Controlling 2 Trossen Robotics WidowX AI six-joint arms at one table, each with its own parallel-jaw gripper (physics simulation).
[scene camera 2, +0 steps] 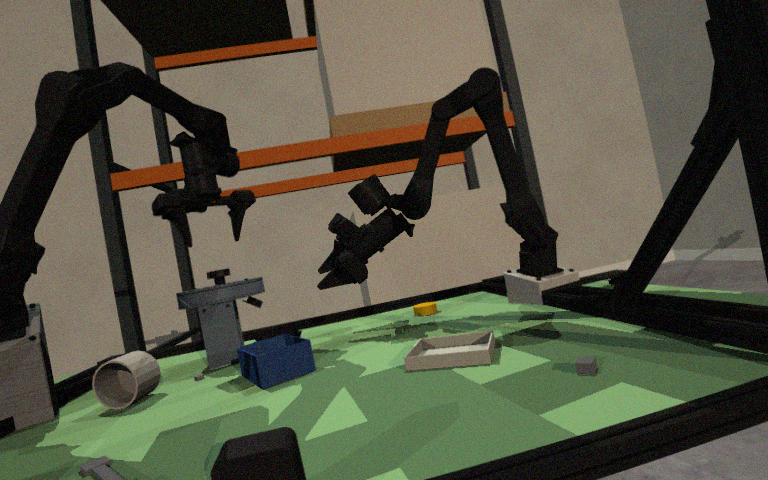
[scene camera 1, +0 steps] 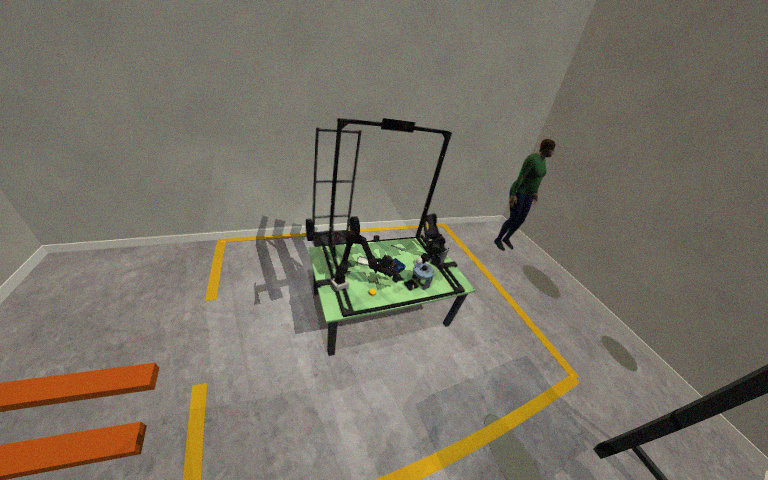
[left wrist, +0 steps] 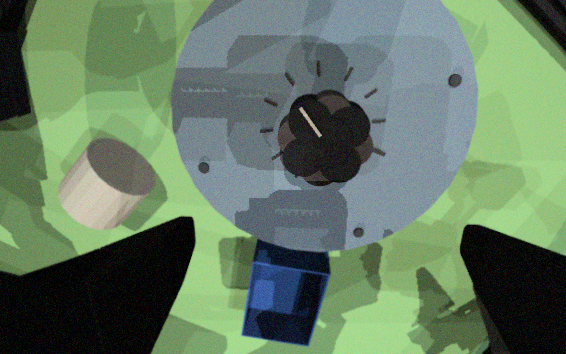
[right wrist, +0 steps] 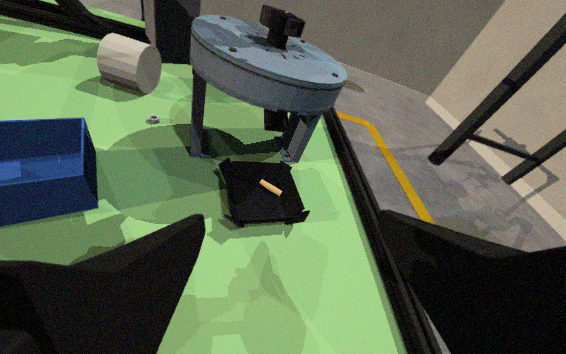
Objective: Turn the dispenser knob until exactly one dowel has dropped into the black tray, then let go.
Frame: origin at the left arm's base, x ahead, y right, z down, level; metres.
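Seen in the pictures: left gripper, between the fingertips: [scene camera 2: 214, 243] [left wrist: 327, 234]; right gripper, between the fingertips: [scene camera 2: 318, 279] [scene camera 1: 401, 276] [right wrist: 293, 220]; right arm's base, origin of its link: [scene camera 2: 539, 271] [scene camera 1: 339, 281].
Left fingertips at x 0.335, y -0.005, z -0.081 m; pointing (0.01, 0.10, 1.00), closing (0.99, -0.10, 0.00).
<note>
Pixels of each thing's top centre, then the offset from my left fingertips to it.
- grey-blue round dispenser, centre of its top: [left wrist: 322, 126] [right wrist: 276, 43] [scene camera 2: 220, 283] [scene camera 1: 424, 269] dx +0.000, dy -0.014, dz +0.080 m
- black tray, centre of its top: [right wrist: 263, 187] [scene camera 2: 277, 333] [scene camera 1: 411, 284] dx +0.085, dy +0.014, dz +0.202 m
- tan dowel, centre of its top: [right wrist: 271, 185] dx +0.077, dy -0.007, dz +0.216 m
- blue bin, centre of its top: [left wrist: 282, 307] [scene camera 2: 271, 343] [scene camera 1: 397, 263] dx -0.002, dy +0.218, dz +0.181 m
- pale cylinder, centre of its top: [left wrist: 88, 200] [scene camera 2: 123, 356] [right wrist: 129, 39] dx -0.186, dy +0.097, dz +0.156 m
- small nut, centre of its top: [right wrist: 153, 117] dx -0.087, dy +0.090, dz +0.220 m
- beige tray, centre of its top: [scene camera 2: 450, 343] [scene camera 1: 364, 260] dx +0.152, dy +0.438, dz +0.209 m
- yellow piece, centre of its top: [scene camera 2: 424, 304] dx +0.359, dy +0.168, dz +0.207 m
- grey cube, centre of its top: [scene camera 2: 585, 359] dx +0.159, dy +0.611, dz +0.215 m
The grey-blue round dispenser [scene camera 1: 423, 274] [scene camera 2: 220, 333] [left wrist: 425, 165] [right wrist: 265, 90] stands on legs. Its black lobed knob [scene camera 2: 218, 276] [left wrist: 327, 137] [right wrist: 282, 25] is on top; the knob's pale line slants to the upper left in the left wrist view. The black tray [right wrist: 250, 205] lies on the table beside the dispenser's legs. One tan dowel [right wrist: 271, 187] lies in it. My left gripper [scene camera 2: 212, 241] [left wrist: 327, 234] is open and empty above the knob, clear of it. My right gripper [scene camera 2: 321, 279] [right wrist: 293, 220] is open and empty above the table, apart from the tray.
A blue bin [scene camera 2: 277, 362] [left wrist: 285, 300] [right wrist: 40, 190] stands near the dispenser. A pale cylinder [scene camera 2: 125, 379] [left wrist: 107, 185] [right wrist: 129, 63] lies on its side. A small nut [right wrist: 153, 119] lies between them. A beige tray [scene camera 2: 450, 359], a yellow piece [scene camera 2: 424, 309] and a grey cube [scene camera 2: 586, 365] lie farther right.
</note>
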